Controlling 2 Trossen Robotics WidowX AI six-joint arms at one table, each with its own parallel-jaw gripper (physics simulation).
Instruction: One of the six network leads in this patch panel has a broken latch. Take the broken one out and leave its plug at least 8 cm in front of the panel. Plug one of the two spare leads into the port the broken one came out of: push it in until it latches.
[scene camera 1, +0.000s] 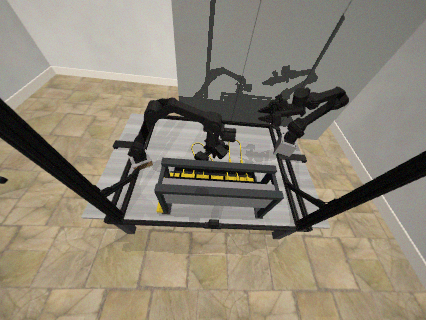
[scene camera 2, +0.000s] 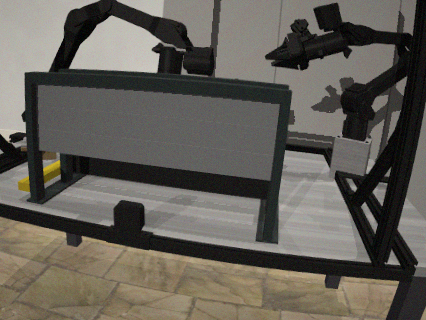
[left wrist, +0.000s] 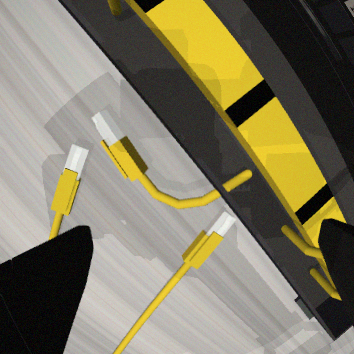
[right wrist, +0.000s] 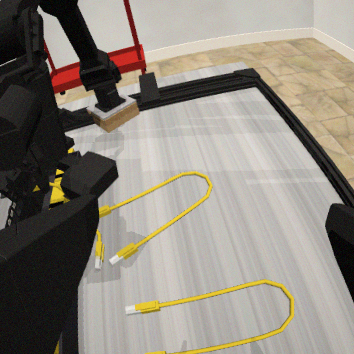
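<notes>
The grey patch panel stands upright on the table. A plug on a short yellow lead lies outside it, near its dark lower edge. One spare lead has a plug beside that one and another plug near the panel. The other spare lead is looped on the table. My left gripper is open above the plugs, with nothing between its fingers. My right gripper is open and empty, raised away from the panel. Latches are too small to judge.
Yellow leads bend out at the panel's lower part. A yellow bar lies by the panel's left leg. My left arm stretches over the table behind the panel. Black rails edge the table. A red cart stands beyond.
</notes>
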